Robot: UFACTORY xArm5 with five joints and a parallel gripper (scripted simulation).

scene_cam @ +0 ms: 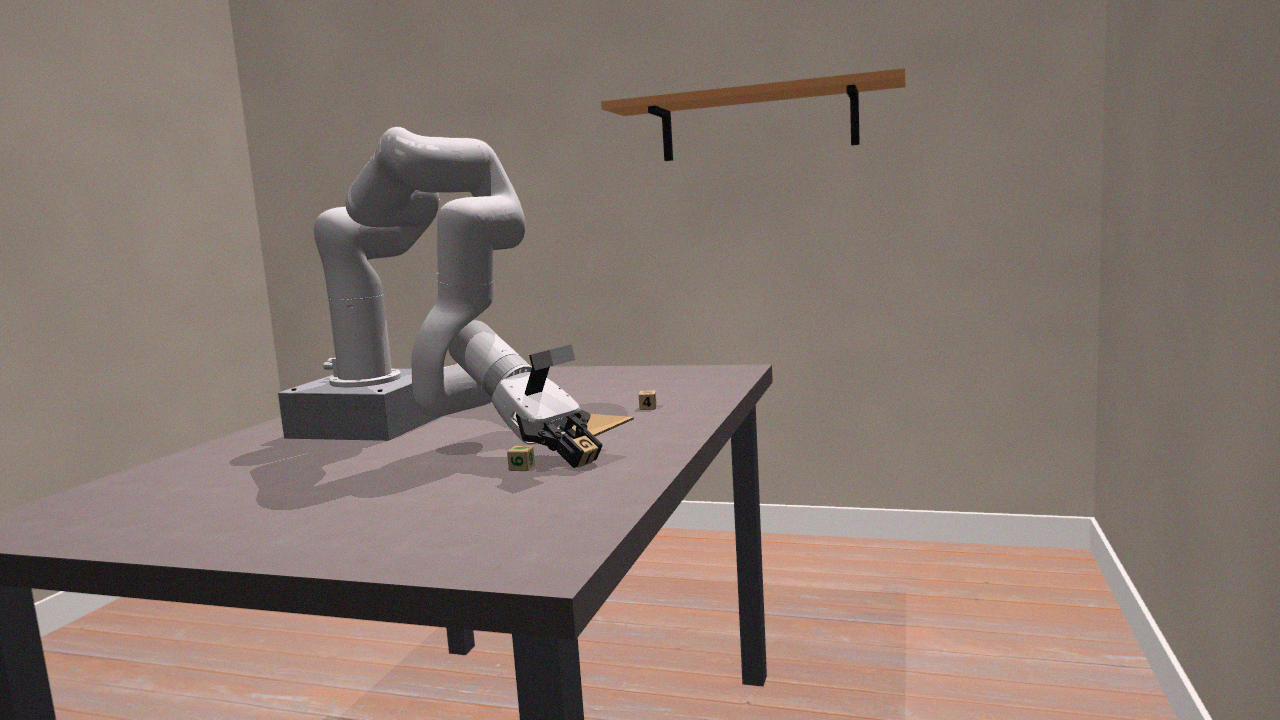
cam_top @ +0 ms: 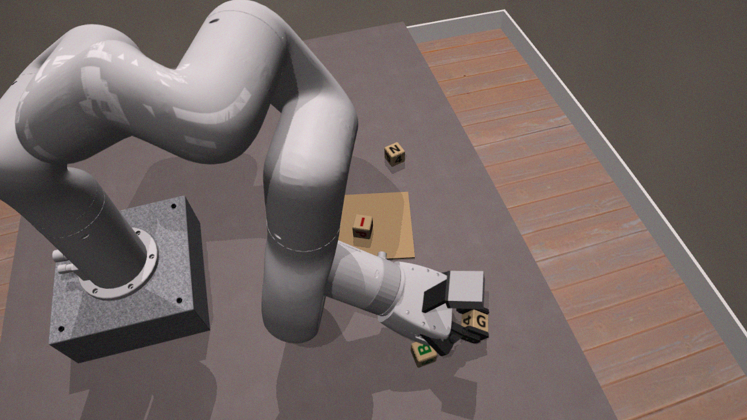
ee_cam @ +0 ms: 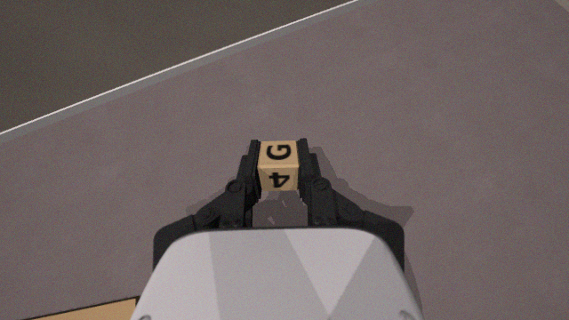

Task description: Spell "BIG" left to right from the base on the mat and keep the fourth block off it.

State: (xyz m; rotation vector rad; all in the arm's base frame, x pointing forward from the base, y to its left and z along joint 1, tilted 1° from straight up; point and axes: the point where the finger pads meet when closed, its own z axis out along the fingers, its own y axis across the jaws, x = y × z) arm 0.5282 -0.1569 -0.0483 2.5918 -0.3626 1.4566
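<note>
The G block lies right at my hand. Also, from my hand: tan mat: 120 mm behind, 220 mm to the left, 20 mm below; B block: 80 mm behind, 30 mm to the right, 10 mm below.
</note>
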